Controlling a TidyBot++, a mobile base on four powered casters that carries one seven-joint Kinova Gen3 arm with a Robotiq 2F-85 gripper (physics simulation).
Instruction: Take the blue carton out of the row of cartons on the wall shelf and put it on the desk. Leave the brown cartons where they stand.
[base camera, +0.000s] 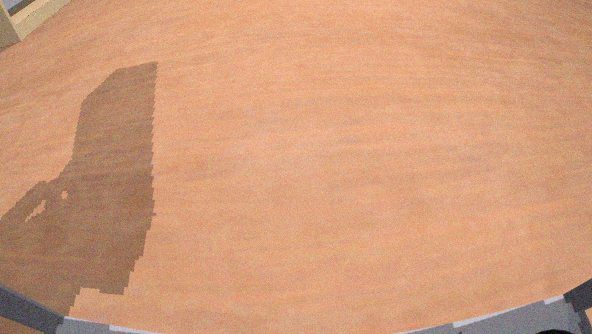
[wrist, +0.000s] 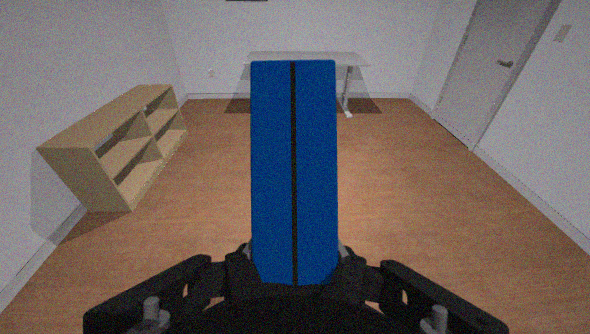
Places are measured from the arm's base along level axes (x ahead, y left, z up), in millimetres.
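Pixels of known places: gripper, fingertip midpoint: (wrist: 295, 250).
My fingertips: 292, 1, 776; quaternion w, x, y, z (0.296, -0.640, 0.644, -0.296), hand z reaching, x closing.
Behind a point stands the place of what it marks, as x, y, z.
The blue carton (wrist: 272, 170) @[302, 15, 847], with a dark stripe down its middle, stands out lengthwise from my gripper (wrist: 295, 250) @[292, 1, 776] in the wrist view. The gripper is shut on its near end, one finger on each side. The desk (wrist: 310, 56) @[3326, -161, 323], a pale top on thin legs, is at the far wall, partly hidden behind the carton's far end. The carton is well apart from the desk. The brown cartons and the wall shelf do not show in either view.
A low wooden shelf unit (wrist: 90, 132) @[1440, 1428, 213] (base camera: 14, 27) @[1262, 1291, -326] stands along the left wall. A grey door (wrist: 480, 75) @[2611, -1992, 340] is in the right wall. Shadows lie on the wooden floor (wrist: 425, 200) @[1448, -1104, -397] (base camera: 350, 175) @[394, -56, -397] at the left of the base view. Part of the base (base camera: 520, 317) @[140, -169, -281] shows along the bottom edge.
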